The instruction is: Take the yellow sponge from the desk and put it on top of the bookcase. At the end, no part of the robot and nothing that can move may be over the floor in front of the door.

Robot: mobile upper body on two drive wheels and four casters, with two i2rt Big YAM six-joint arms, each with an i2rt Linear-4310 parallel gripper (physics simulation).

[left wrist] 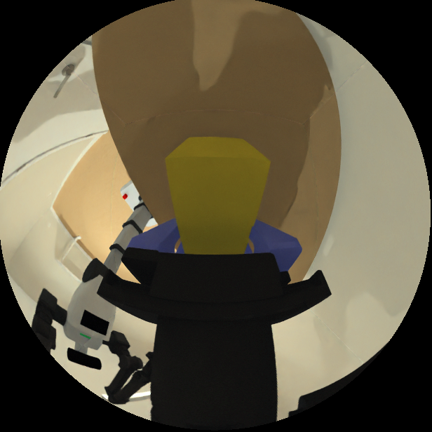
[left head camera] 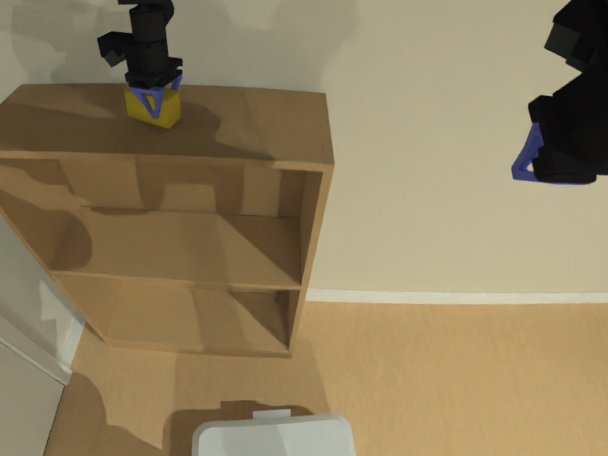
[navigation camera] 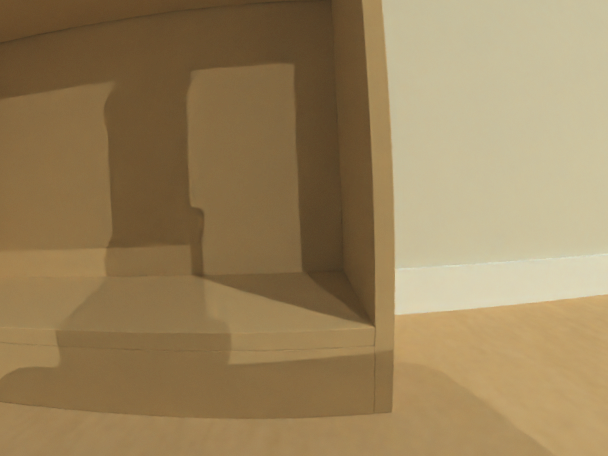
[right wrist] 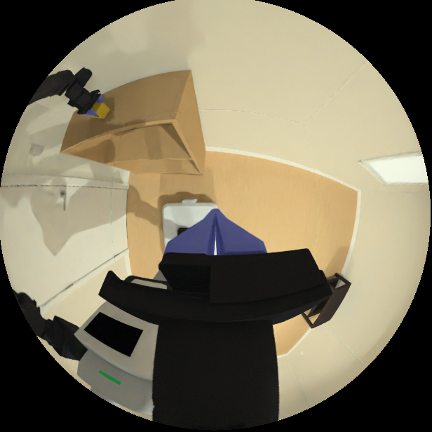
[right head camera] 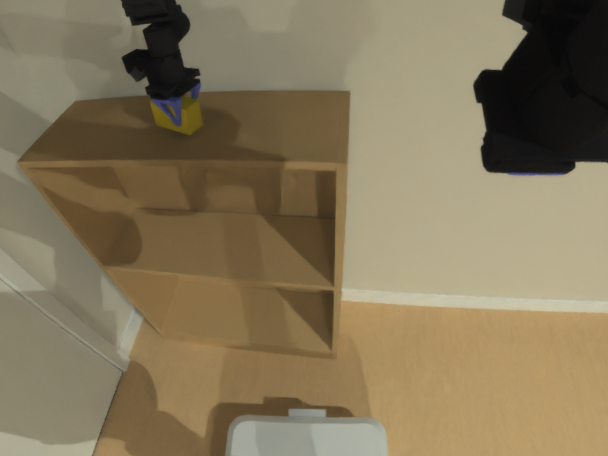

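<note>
The yellow sponge is held over the rear part of the bookcase's top, near the wall. My left gripper is shut on it. Whether the sponge touches the top board of the bookcase I cannot tell. My right gripper is shut and empty, in the air to the right of the bookcase. The door is at the left. The desk is not recognisable.
The white robot base stands on the floor in front of the bookcase. A wall runs behind and to the right of the bookcase. A dark brown furniture frame stands at the right in the right wrist view.
</note>
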